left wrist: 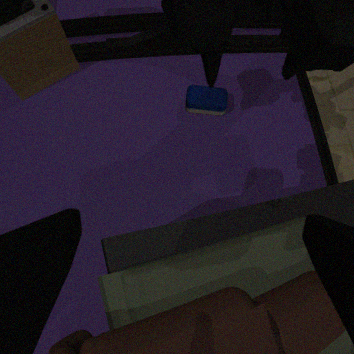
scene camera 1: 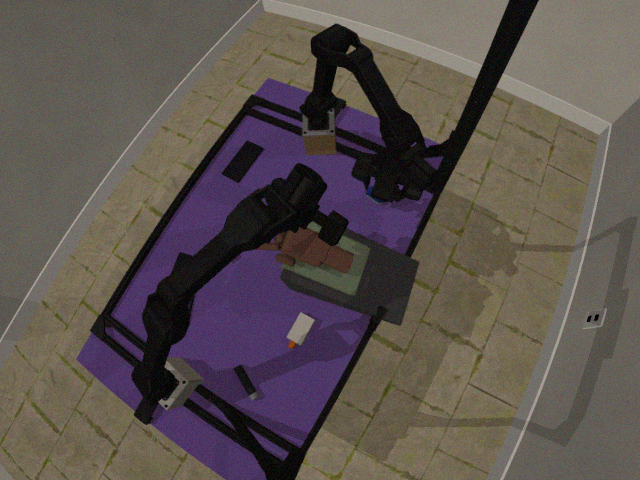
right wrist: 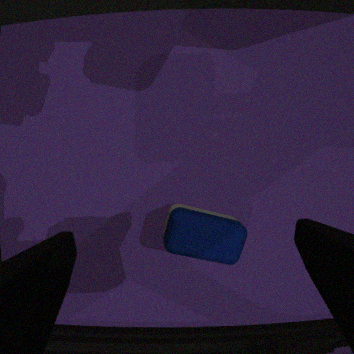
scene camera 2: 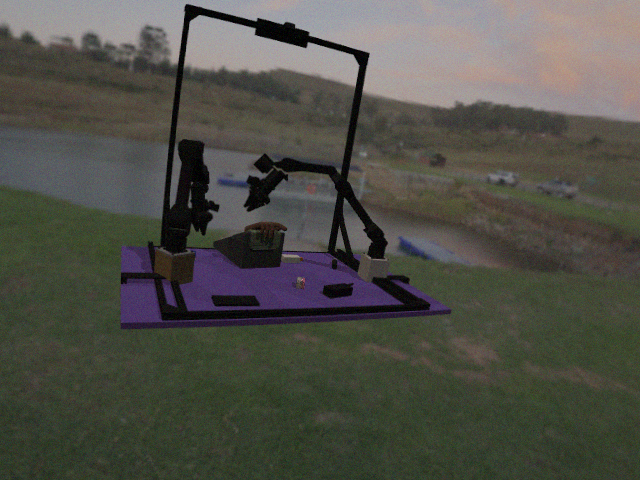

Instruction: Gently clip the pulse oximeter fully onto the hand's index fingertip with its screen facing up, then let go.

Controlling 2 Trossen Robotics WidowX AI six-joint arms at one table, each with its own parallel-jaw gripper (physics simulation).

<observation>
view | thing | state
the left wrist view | left gripper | -
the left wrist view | right gripper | -
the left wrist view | blue block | on the table
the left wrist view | dark grey plate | -
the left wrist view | grey-green pad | -
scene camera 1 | left gripper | -
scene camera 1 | right gripper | -
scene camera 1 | dark grey plate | -
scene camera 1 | grey-green pad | -
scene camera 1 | hand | -
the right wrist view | right gripper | -
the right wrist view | blue block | -
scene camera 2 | left gripper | -
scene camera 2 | dark grey plate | -
</observation>
